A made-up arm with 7 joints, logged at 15 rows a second.
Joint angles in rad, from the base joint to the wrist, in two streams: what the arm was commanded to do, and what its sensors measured. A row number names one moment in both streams.
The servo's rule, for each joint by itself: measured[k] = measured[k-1] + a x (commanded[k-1-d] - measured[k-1]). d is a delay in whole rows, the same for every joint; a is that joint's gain. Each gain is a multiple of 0.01, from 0.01 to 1. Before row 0 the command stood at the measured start. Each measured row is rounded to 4 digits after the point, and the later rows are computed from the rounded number. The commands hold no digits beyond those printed.
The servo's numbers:
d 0
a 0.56 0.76 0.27 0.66 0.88 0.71 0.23
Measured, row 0:
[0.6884, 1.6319, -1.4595, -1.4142, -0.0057, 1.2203, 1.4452]
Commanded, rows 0 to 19:
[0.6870, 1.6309, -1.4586, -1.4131, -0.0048, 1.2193, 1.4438]
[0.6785, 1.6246, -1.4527, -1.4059, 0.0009, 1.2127, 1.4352]
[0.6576, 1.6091, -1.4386, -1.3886, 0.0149, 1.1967, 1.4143]
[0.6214, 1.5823, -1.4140, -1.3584, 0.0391, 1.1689, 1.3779]
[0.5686, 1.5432, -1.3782, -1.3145, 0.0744, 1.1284, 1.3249]
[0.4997, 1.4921, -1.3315, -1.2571, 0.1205, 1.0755, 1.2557]
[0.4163, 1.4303, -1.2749, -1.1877, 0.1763, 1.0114, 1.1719]
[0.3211, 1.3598, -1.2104, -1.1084, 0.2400, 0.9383, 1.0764]
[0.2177, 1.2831, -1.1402, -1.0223, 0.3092, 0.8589, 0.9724]
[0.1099, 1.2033, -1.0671, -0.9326, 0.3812, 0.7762, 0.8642]
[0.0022, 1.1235, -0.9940, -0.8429, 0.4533, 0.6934, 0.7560]
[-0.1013, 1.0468, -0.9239, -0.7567, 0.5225, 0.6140, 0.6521]
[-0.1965, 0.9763, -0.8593, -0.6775, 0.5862, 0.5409, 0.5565]
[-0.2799, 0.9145, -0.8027, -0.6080, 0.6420, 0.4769, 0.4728]
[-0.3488, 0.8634, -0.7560, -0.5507, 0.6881, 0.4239, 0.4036]
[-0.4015, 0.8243, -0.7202, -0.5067, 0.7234, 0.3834, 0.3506]
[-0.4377, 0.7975, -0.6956, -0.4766, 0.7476, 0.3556, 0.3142]
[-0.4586, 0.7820, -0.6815, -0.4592, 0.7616, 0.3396, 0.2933]
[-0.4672, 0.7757, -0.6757, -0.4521, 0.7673, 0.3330, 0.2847]
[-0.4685, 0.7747, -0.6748, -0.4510, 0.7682, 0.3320, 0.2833]
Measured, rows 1 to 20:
[0.6876, 1.6311, -1.4593, -1.4135, -0.0049, 1.2196, 1.4449]
[0.6825, 1.6262, -1.4575, -1.4085, 0.0002, 1.2147, 1.4427]
[0.6686, 1.6132, -1.4524, -1.3954, 0.0131, 1.2019, 1.4362]
[0.6422, 1.5897, -1.4420, -1.3710, 0.0360, 1.1785, 1.4228]
[0.6010, 1.5544, -1.4248, -1.3337, 0.0698, 1.1429, 1.4003]
[0.5443, 1.5071, -1.3996, -1.2831, 0.1144, 1.0950, 1.3670]
[0.4726, 1.4487, -1.3659, -1.2201, 0.1689, 1.0356, 1.3221]
[0.3878, 1.3811, -1.3239, -1.1464, 0.2315, 0.9665, 1.2656]
[0.2925, 1.3066, -1.2743, -1.0645, 0.2999, 0.8901, 1.1982]
[0.1902, 1.2281, -1.2184, -0.9774, 0.3714, 0.8092, 1.1214]
[0.0849, 1.1486, -1.1578, -0.8886, 0.4435, 0.7270, 1.0374]
[-0.0194, 1.0712, -1.0946, -0.8015, 0.5130, 0.6468, 0.9488]
[-0.1186, 0.9991, -1.0311, -0.7197, 0.5774, 0.5716, 0.8586]
[-0.2089, 0.9348, -0.9694, -0.6460, 0.6342, 0.5044, 0.7699]
[-0.2872, 0.8805, -0.9118, -0.5831, 0.6816, 0.4472, 0.6857]
[-0.3512, 0.8378, -0.8601, -0.5327, 0.7184, 0.4019, 0.6086]
[-0.3996, 0.8072, -0.8157, -0.4957, 0.7441, 0.3690, 0.5409]
[-0.4326, 0.7880, -0.7795, -0.4716, 0.7595, 0.3481, 0.4840]
[-0.4520, 0.7787, -0.7515, -0.4587, 0.7664, 0.3374, 0.4382]
[-0.4612, 0.7757, -0.7308, -0.4536, 0.7680, 0.3336, 0.4026]

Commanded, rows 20 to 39:
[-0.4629, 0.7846, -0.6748, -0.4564, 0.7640, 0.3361, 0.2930]
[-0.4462, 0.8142, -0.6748, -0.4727, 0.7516, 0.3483, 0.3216]
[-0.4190, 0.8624, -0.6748, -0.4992, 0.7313, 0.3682, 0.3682]
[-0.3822, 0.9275, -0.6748, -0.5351, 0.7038, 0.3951, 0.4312]
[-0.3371, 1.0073, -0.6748, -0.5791, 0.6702, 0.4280, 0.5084]
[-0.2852, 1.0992, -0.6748, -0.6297, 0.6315, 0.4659, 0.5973]
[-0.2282, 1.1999, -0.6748, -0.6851, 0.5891, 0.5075, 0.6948]
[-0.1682, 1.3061, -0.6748, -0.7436, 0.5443, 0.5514, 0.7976]
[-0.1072, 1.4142, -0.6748, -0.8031, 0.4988, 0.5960, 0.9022]
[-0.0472, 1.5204, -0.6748, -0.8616, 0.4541, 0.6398, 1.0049]
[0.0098, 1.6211, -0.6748, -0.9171, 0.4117, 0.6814, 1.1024]
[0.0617, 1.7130, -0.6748, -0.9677, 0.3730, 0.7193, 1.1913]
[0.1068, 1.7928, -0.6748, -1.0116, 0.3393, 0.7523, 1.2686]
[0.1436, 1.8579, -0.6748, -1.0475, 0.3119, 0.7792, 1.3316]
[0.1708, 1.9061, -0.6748, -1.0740, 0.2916, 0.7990, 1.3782]
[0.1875, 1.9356, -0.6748, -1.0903, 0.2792, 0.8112, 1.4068]
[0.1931, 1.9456, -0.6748, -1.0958, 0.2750, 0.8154, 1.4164]
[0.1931, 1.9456, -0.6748, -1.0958, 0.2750, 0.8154, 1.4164]
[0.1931, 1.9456, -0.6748, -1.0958, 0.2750, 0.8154, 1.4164]
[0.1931, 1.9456, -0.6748, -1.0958, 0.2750, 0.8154, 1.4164]
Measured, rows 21 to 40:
[-0.4622, 0.7825, -0.7157, -0.4554, 0.7645, 0.3354, 0.3774]
[-0.4532, 0.8066, -0.7047, -0.4668, 0.7531, 0.3446, 0.3646]
[-0.4340, 0.8490, -0.6966, -0.4882, 0.7339, 0.3614, 0.3654]
[-0.4050, 0.9087, -0.6907, -0.5192, 0.7074, 0.3853, 0.3805]
[-0.3670, 0.9836, -0.6864, -0.5587, 0.6747, 0.4156, 0.4099]
[-0.3212, 1.0715, -0.6833, -0.6056, 0.6367, 0.4513, 0.4530]
[-0.2691, 1.1691, -0.6810, -0.6581, 0.5948, 0.4912, 0.5086]
[-0.2126, 1.2732, -0.6793, -0.7145, 0.5504, 0.5339, 0.5751]
[-0.1536, 1.3804, -0.6781, -0.7730, 0.5050, 0.5780, 0.6503]
[-0.0940, 1.4868, -0.6772, -0.8315, 0.4602, 0.6219, 0.7319]
[-0.0359, 1.5889, -0.6766, -0.8880, 0.4175, 0.6641, 0.8171]
[0.0188, 1.6832, -0.6761, -0.9406, 0.3783, 0.7033, 0.9032]
[0.0681, 1.7665, -0.6757, -0.9875, 0.3440, 0.7381, 0.9872]
[0.1104, 1.8360, -0.6755, -1.0271, 0.3158, 0.7673, 1.0664]
[0.1442, 1.8893, -0.6753, -1.0581, 0.2945, 0.7898, 1.1381]
[0.1684, 1.9245, -0.6752, -1.0794, 0.2810, 0.8050, 1.1999]
[0.1822, 1.9405, -0.6751, -1.0902, 0.2757, 0.8124, 1.2497]
[0.1883, 1.9444, -0.6750, -1.0939, 0.2751, 0.8145, 1.2880]
[0.1910, 1.9453, -0.6749, -1.0952, 0.2750, 0.8151, 1.3175]
[0.1922, 1.9455, -0.6749, -1.0956, 0.2750, 0.8153, 1.3402]

